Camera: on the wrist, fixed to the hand. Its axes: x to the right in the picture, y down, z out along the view.
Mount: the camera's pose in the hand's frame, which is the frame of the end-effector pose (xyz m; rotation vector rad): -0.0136 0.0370 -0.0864 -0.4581 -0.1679 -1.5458
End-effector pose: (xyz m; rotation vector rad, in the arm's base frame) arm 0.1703 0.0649 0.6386 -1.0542 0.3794 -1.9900
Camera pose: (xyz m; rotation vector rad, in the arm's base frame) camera 0.1258 0.0436 0.5575 1.4042 0.1432 2.0112
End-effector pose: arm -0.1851 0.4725 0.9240 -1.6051 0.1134 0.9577
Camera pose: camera -0.1704 0.3818 0.9001 -1.4168 -1.3515 -0.1511
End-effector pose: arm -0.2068 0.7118 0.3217 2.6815 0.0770 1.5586
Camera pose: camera -0.2877 0.6748 0.3548 1.4553 1.2124 0.6488
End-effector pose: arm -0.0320 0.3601 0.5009 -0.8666 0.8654 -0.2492
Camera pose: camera -0.1109 0.3423 0.4511 -1.8358 -0.0953 -1.3186
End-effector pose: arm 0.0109 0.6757 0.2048 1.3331 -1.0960 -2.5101
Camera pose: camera 0.0757 0.6063 0.2065 -1.1697 -0.5368 1.7290
